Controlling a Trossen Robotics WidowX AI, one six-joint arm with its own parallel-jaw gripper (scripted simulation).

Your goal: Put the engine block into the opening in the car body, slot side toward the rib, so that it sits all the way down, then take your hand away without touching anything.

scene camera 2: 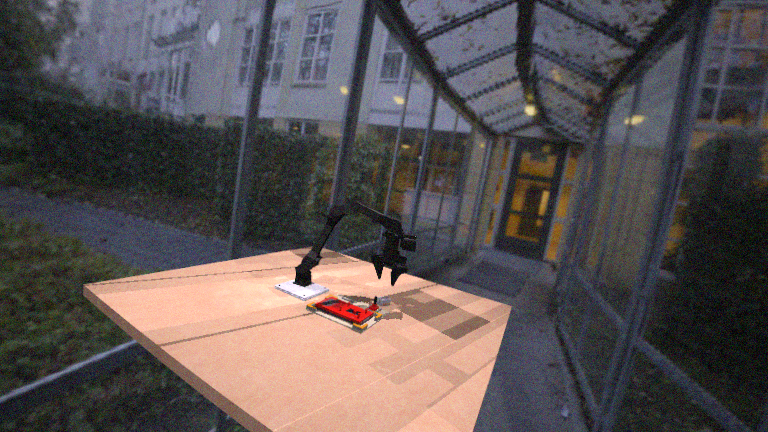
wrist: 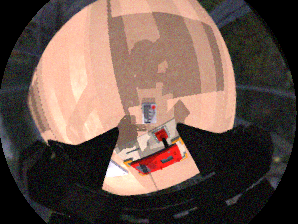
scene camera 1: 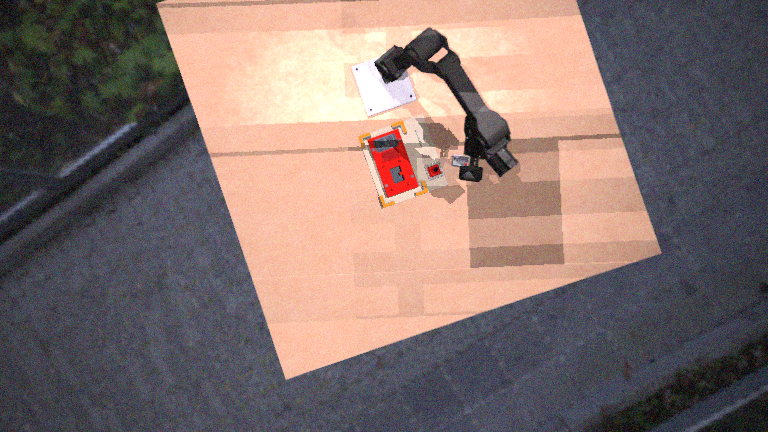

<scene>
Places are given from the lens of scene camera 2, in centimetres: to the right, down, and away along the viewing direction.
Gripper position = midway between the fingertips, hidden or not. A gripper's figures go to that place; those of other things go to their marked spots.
my gripper (scene camera 2: 385,282): 1, 29, 136
red car body (scene camera 2: 347,312): -14, 36, 116
</scene>
